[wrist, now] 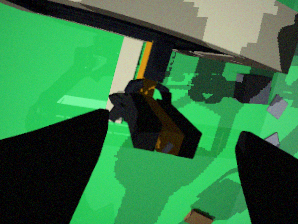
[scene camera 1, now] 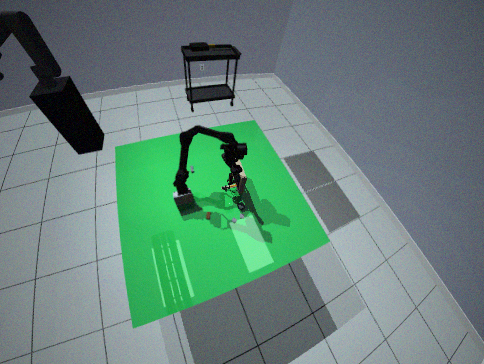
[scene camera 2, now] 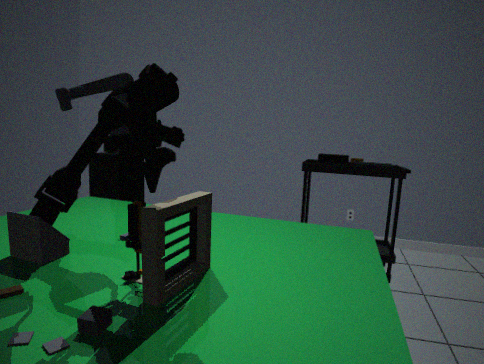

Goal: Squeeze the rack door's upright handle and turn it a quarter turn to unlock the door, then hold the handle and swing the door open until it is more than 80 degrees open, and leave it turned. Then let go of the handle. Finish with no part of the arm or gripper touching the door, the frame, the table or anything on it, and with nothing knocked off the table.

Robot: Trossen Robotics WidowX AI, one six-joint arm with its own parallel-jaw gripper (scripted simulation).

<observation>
My gripper (scene camera 2: pixel 144 192) is open and holds nothing. Also in view: a rack (scene camera 2: pixel 156 290).
My gripper is seen too in the wrist view (wrist: pixel 174 130). The rack shows as well in the wrist view (wrist: pixel 256 41).
</observation>
